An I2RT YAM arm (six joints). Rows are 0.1 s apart.
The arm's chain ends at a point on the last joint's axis. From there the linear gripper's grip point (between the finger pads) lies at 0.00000 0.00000 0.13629 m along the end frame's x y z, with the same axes.
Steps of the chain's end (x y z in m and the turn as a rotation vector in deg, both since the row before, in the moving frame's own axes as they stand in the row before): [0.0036, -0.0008, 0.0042, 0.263, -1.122, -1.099]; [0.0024, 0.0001, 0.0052, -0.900, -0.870, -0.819]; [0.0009, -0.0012, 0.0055, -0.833, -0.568, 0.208]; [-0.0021, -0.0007, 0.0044, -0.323, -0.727, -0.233]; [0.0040, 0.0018, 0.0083, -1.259, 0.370, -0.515]
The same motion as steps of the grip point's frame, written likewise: [0.0009, -0.0014, 0.0042, 0.263, -1.122, -1.099]; [0.0003, 0.0023, 0.0052, -0.900, -0.870, -0.819]; [-0.0005, 0.0008, 0.0055, -0.833, -0.568, 0.208]; [-0.0038, 0.0001, 0.0044, -0.323, -0.727, -0.233]; [0.0049, 0.0048, 0.0083, -1.259, 0.370, -0.515]
